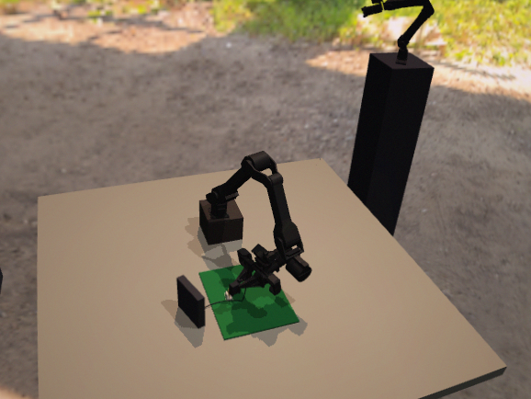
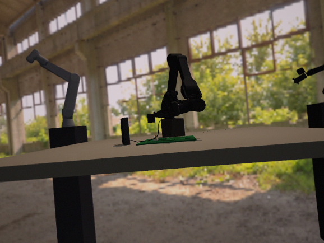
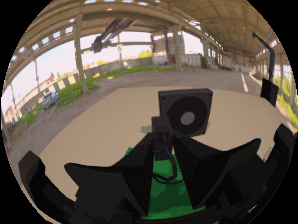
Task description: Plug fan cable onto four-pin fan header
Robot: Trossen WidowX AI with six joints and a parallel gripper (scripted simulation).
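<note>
Now: the pale header key 70 mm behind my gripper tip, 10 mm to the right of it and 110 mm below it. The rest, counted from my gripper tip: pale fan header: 70 mm behind, 10 mm to the right, 120 mm below; black fan: 30 mm behind, 120 mm to the right, 60 mm below; black plug: 10 mm to the right, 10 mm below.
</note>
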